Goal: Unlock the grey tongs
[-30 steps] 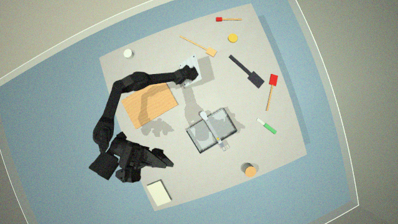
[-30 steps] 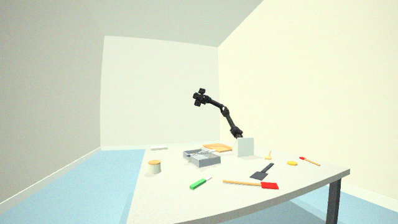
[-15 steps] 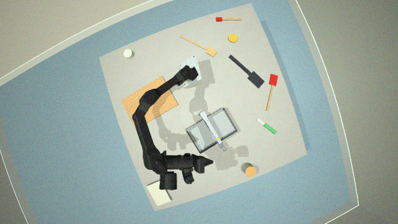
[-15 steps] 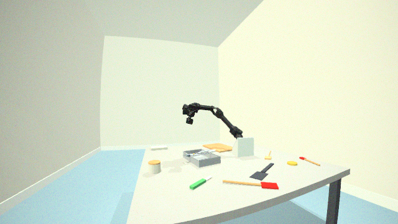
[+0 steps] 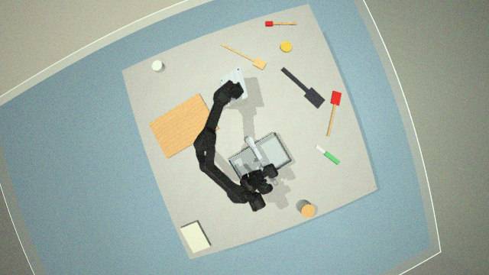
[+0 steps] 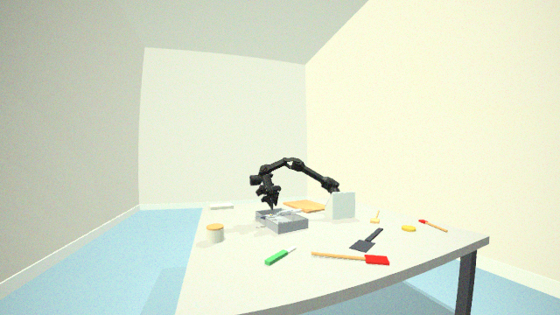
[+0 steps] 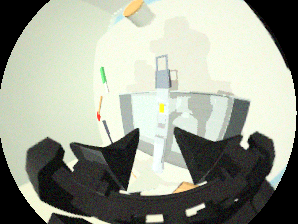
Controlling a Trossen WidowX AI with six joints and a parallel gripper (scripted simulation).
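The grey roasting tin lies 4 cm behind my gripper tip and 7 cm below it. From my gripper tip the other things lie so: cork-lidded jar 34 cm ahead, 12 cm to the left, 7 cm below; black spatula 30 cm behind, 42 cm to the left, 10 cm below; wooden board 40 cm behind, 33 cm to the right, 9 cm below.
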